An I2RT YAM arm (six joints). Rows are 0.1 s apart.
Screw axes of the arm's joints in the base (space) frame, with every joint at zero. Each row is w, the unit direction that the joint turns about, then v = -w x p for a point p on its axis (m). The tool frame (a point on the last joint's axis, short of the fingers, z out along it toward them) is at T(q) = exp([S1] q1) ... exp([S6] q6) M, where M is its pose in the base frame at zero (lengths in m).
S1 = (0, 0, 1, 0, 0, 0)
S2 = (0, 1, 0, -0.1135, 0, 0.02)
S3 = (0, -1, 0, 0.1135, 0, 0.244)
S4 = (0, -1, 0, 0.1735, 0, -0.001)
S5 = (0, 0, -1, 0, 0.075, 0)
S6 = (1, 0, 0, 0, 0.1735, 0)
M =
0 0 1 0.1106
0 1 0 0
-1 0 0 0.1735
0 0 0 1
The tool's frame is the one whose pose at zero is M.
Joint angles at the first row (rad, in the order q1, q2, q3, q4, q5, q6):
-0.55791 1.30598 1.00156 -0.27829 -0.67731 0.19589
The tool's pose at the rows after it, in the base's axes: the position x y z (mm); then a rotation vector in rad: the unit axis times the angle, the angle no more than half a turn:
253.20, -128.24, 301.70, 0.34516, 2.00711, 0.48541
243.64, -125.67, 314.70, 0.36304, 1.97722, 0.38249
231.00, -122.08, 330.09, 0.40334, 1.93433, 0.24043
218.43, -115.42, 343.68, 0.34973, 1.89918, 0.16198
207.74, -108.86, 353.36, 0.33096, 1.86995, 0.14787
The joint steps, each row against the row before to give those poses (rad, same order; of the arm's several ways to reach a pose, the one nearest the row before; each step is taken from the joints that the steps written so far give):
0.01067 -0.02327 0.00000 -0.00649 0.00266 -0.02177
-0.00226 -0.05492 0.00002 -0.00420 0.07555 -0.00417
-0.00002 -0.06832 -0.00003 -0.00533 0.11596 -0.00229
0.00000 -0.06328 0.00004 -0.01068 0.02784 -0.04807
-0.00001 -0.05076 -0.00002 -0.01527 -0.00038 -0.00191

